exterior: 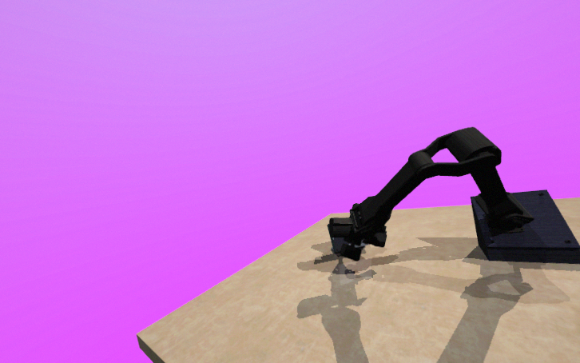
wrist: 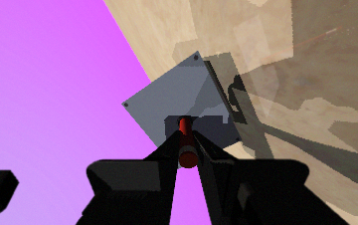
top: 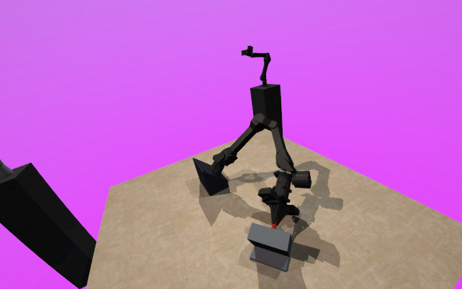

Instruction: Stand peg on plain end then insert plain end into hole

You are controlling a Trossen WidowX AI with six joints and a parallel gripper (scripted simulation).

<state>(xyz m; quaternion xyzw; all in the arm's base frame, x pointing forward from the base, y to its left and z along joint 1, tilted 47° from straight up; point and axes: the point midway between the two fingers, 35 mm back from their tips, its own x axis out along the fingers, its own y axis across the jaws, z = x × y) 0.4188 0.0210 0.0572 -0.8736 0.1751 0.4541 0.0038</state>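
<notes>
Now: gripper tip 40 mm to the left of the grey sloped panel, 30 mm short of it and 20 mm above it. Also, from my gripper tip: red peg: 10 mm to the left, 10 mm behind, 10 mm above.
</notes>
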